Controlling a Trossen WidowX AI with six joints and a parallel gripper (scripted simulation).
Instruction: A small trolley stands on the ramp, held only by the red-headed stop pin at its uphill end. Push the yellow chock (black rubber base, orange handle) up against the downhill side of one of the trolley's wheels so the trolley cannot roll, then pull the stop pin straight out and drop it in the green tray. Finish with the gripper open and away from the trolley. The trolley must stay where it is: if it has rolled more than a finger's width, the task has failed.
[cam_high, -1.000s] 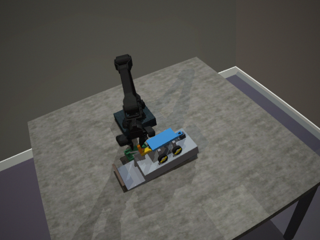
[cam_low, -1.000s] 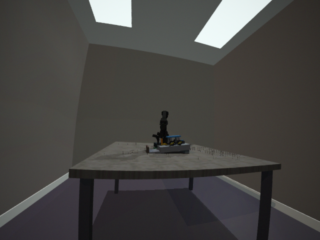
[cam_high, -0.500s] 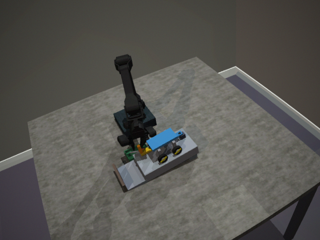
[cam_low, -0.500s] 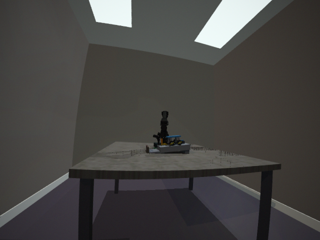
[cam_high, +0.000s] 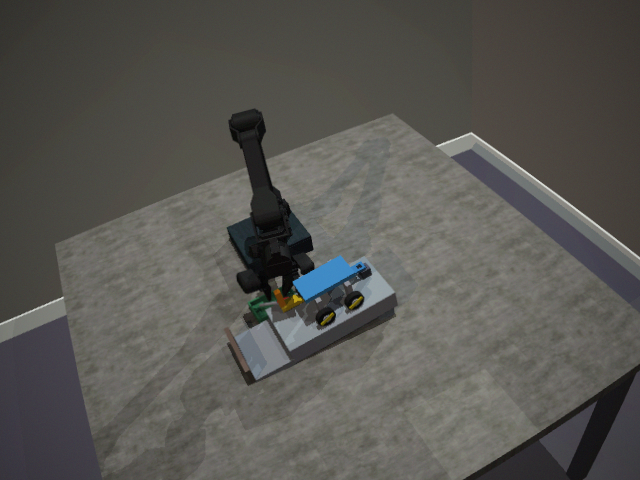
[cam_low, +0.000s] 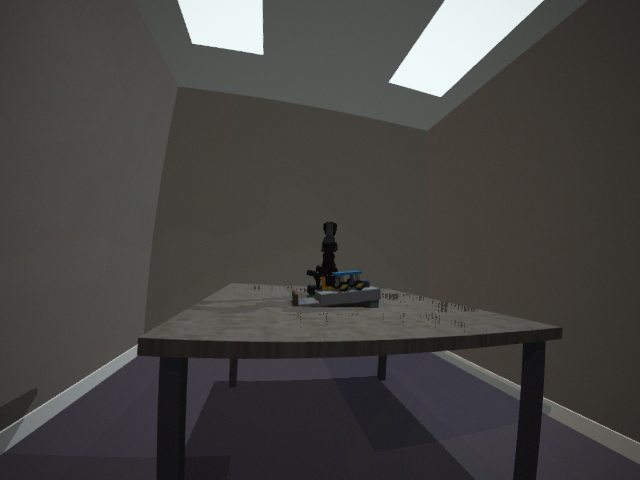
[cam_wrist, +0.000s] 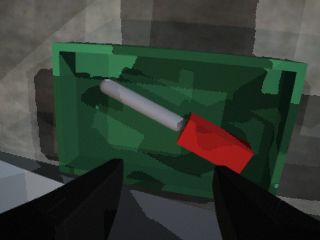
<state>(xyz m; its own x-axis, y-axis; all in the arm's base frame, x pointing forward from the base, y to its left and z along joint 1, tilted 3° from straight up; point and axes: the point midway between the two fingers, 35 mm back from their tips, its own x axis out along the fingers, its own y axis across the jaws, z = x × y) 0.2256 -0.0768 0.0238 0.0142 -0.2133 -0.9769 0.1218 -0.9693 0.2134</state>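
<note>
My gripper tip is 10 mm past the red-headed stop pin and 30 mm above it. From my gripper tip the other things lie so: green tray: 10 mm behind, 10 mm to the right, 50 mm below; yellow chock: 60 mm ahead, 20 mm to the left, 40 mm above; blue-decked trolley: 100 mm ahead, 110 mm to the left, 70 mm above.
</note>
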